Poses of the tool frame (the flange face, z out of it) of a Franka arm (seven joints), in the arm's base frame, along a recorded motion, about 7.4 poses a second.
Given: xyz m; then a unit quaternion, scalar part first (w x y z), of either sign.
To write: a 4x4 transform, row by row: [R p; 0 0 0 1], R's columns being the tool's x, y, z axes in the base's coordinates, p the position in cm. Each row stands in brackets. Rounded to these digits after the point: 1 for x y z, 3 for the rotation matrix.
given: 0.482 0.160 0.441 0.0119 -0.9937 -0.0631 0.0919
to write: [[0.975 0.123 -0.184 48.2], [0.128 -0.992 0.012 16.0], [-0.181 -0.035 -0.983 44.1], [0 0 0 1]]
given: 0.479 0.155 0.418 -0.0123 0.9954 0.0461 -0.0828
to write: [[0.982 0.090 -0.166 47.9], [0.094 -0.995 0.017 15.5], [-0.164 -0.032 -0.986 41.8], [0 0 0 1]]
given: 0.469 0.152 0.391 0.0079 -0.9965 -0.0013 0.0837
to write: [[0.986 0.001 -0.167 46.9], [0.004 -1.000 0.016 15.2], [-0.167 -0.016 -0.986 39.1], [0 0 0 1]]
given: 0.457 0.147 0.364 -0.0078 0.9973 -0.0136 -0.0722
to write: [[0.989 -0.028 -0.144 45.7], [-0.026 -1.000 0.018 14.7], [-0.144 -0.014 -0.989 36.4], [0 0 0 1]]
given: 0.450 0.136 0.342 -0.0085 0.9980 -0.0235 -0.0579
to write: [[0.992 -0.048 -0.115 45.0], [-0.046 -0.999 0.020 13.6], [-0.116 -0.014 -0.993 34.2], [0 0 0 1]]
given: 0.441 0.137 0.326 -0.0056 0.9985 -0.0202 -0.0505
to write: [[0.994 -0.041 -0.101 44.1], [-0.040 -0.999 0.013 13.7], [-0.101 -0.009 -0.995 32.6], [0 0 0 1]]
